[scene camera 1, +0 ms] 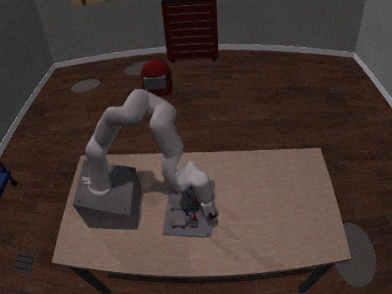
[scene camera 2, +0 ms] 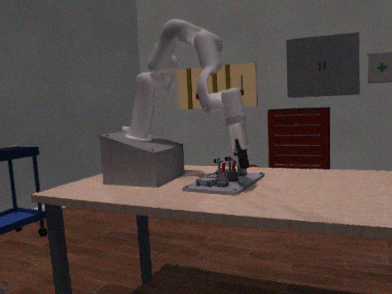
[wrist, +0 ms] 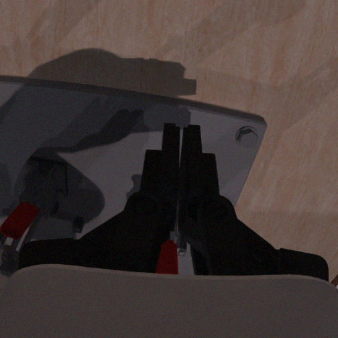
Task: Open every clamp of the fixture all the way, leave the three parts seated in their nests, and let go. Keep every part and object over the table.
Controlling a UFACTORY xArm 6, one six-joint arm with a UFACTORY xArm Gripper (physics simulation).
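Seen in the pictures: gripper, between the fingertips: (scene camera 1: 213,216) (scene camera 2: 245,168); arm's base, origin of its link: (scene camera 1: 99,185) (scene camera 2: 138,138).
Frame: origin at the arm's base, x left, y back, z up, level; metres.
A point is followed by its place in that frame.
The grey fixture plate (scene camera 1: 171,230) {x -0.192, y -0.325, z -0.182 m} (scene camera 2: 212,189) {x -0.229, y -0.410, z -0.182 m} (wrist: 218,134) lies on the table near the arm's pedestal. Clamps with red handles stand on it; one handle (scene camera 1: 193,216) (scene camera 2: 233,165) (wrist: 167,256) shows right by my finger bases, and another (scene camera 2: 223,167) {x -0.184, y -0.446, z -0.105 m} (wrist: 18,219) stands further left. Small grey parts (scene camera 1: 179,223) {x -0.172, y -0.370, z -0.156 m} (scene camera 2: 206,181) {x -0.180, y -0.374, z -0.163 m} sit at the plate's near left. My gripper (scene camera 1: 212,216) {x -0.187, y -0.532, z -0.107 m} (scene camera 2: 244,167) {x -0.187, y -0.532, z -0.107 m} (wrist: 181,129) is shut with nothing between the fingers. It points down over the plate's right side, close to its surface. The arm hides part of the fixture in scene camera 1.
The grey pedestal (scene camera 1: 107,198) {x -0.075, y -0.043, z -0.015 m} (scene camera 2: 139,158) {x -0.153, y -0.075, z -0.073 m} stands on the table (scene camera 1: 268,189) {x -0.031, y -0.862, z -0.197 m} left of the fixture. A red drawer cabinet (scene camera 1: 190,29) (scene camera 2: 298,137) stands by the far wall, and a red object (scene camera 1: 156,77) sits on the floor.
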